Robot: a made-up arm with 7 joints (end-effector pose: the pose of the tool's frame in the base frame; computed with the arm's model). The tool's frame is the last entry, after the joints. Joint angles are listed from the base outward.
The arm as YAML. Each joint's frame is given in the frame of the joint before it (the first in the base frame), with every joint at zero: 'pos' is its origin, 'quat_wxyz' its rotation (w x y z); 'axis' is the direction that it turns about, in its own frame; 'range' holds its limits. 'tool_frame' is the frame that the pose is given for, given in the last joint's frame.
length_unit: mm
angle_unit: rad
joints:
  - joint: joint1
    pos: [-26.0, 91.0, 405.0]
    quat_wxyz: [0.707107, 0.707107, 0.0, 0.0]
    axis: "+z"
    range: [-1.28, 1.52]
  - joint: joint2
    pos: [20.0, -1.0, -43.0]
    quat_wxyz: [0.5, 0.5, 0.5, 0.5]
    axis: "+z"
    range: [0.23, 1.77]
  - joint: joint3
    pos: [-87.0, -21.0, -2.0]
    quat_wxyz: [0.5, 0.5, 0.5, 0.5]
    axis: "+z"
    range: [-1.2, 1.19]
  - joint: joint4
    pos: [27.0, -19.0, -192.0]
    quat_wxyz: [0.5, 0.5, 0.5, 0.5]
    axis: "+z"
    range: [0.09, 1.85]
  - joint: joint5
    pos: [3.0, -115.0, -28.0]
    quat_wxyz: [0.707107, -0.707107, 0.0, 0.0]
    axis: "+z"
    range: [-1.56, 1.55]
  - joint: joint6
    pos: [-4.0, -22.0, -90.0]
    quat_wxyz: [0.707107, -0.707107, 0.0, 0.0]
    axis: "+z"
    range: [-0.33, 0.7]
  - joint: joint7
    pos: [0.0, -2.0, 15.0]
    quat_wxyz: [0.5, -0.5, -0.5, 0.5]
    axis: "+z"
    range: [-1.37, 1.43]
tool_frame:
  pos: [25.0, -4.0, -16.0]
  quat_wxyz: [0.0, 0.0, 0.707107, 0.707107]
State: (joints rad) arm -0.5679 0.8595 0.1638 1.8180 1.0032 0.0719 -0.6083
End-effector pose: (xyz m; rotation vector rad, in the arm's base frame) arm 0.0991 0.3490 0.2117 -0.9777 2.0065 -2.0689
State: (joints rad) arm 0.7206 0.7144 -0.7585 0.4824 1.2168 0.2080 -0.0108
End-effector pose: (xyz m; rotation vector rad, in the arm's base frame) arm 0.2997 0.4183 0.1728 1.0601 -1.7303 2.1752
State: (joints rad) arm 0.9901 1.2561 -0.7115 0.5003 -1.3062 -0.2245 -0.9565
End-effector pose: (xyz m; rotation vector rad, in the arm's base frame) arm 0.1816 0.5491 0.3755 -0.1404 2.4310 1.3382
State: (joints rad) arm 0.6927 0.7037 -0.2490 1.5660 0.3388 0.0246 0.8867
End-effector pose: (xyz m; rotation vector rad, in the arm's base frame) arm 0.2817 0.2658 0.3643 -1.1493 -2.2335 1.0607
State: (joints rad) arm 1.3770 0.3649 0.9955 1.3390 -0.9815 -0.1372 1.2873
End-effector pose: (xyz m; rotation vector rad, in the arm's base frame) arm 0.2590 0.4060 0.4918 0.1217 2.5016 -1.2173
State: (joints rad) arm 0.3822 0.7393 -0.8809 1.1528 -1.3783 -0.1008 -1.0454
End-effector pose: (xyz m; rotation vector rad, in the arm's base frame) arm 0.2191 0.2740 0.1375 1.1188 2.3315 0.4946
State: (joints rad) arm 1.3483 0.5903 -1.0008 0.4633 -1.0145 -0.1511 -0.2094
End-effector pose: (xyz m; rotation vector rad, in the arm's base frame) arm 0.4058 0.3456 0.3677 0.0218 2.8978 0.7944
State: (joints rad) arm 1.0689 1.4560 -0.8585 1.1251 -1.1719 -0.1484 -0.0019
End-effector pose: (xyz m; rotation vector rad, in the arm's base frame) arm 0.1875 0.4873 0.4356 0.4055 -2.6095 -1.4985
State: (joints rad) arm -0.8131 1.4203 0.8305 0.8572 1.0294 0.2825 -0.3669
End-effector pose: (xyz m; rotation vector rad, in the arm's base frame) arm 0.1075 0.5781 0.3721 -1.4862 1.8583 -1.1580
